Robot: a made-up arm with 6 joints.
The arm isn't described. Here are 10 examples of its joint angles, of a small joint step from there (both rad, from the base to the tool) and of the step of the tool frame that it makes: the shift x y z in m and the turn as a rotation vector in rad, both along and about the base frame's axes.
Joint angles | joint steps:
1: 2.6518 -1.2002 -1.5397 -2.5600 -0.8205 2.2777 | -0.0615 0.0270 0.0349 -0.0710 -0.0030 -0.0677
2: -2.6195 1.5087 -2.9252 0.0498 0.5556 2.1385 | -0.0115 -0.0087 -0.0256 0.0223 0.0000 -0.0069
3: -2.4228 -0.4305 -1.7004 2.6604 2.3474 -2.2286 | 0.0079 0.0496 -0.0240 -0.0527 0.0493 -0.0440
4: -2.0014 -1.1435 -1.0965 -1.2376 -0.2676 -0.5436 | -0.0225 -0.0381 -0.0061 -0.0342 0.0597 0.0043
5: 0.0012 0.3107 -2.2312 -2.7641 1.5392 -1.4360 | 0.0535 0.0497 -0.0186 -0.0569 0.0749 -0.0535
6: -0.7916 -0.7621 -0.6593 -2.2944 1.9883 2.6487 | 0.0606 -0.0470 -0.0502 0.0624 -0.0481 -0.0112
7: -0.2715 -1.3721 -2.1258 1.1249 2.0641 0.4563 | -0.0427 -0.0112 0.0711 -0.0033 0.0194 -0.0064
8: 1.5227 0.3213 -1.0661 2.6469 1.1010 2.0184 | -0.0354 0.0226 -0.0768 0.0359 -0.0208 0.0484
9: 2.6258 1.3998 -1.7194 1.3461 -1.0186 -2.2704 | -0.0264 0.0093 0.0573 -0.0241 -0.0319 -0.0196
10: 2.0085 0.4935 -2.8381 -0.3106 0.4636 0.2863 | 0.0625 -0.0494 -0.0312 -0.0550 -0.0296 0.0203
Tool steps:
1: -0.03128 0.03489 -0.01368 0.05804 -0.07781 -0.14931
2: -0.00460 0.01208 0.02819 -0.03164 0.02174 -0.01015
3: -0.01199 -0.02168 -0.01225 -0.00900 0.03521 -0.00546
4: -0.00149 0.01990 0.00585 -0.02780 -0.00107 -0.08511
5: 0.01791 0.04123 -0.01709 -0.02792 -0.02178 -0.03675
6: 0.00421 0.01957 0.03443 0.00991 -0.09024 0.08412
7: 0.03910 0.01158 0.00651 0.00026 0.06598 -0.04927
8: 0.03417 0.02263 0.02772 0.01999 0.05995 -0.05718
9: 0.03667 -0.00237 -0.01679 -0.00081 -0.08696 -0.00353
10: -0.00530 -0.07685 0.04223 0.11130 0.02690 0.03677
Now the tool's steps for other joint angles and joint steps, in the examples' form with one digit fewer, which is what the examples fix.
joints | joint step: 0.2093 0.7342 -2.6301 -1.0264 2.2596 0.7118 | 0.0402 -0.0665 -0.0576 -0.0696 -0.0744 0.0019
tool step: -0.0269 0.0136 0.0854 -0.0507 -0.1778 0.0729
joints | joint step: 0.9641 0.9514 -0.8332 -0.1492 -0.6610 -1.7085 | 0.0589 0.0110 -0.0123 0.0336 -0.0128 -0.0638
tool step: -0.0193 0.0196 -0.0006 -0.0032 -0.0400 0.0797
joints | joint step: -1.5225 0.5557 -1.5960 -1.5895 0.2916 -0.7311 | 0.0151 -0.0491 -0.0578 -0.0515 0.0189 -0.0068
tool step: 0.0099 -0.0089 0.0804 -0.1089 0.0543 0.0249
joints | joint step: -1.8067 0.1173 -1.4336 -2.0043 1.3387 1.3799 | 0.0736 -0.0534 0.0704 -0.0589 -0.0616 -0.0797
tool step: 0.0651 -0.0163 -0.0073 0.1253 0.0476 0.1142
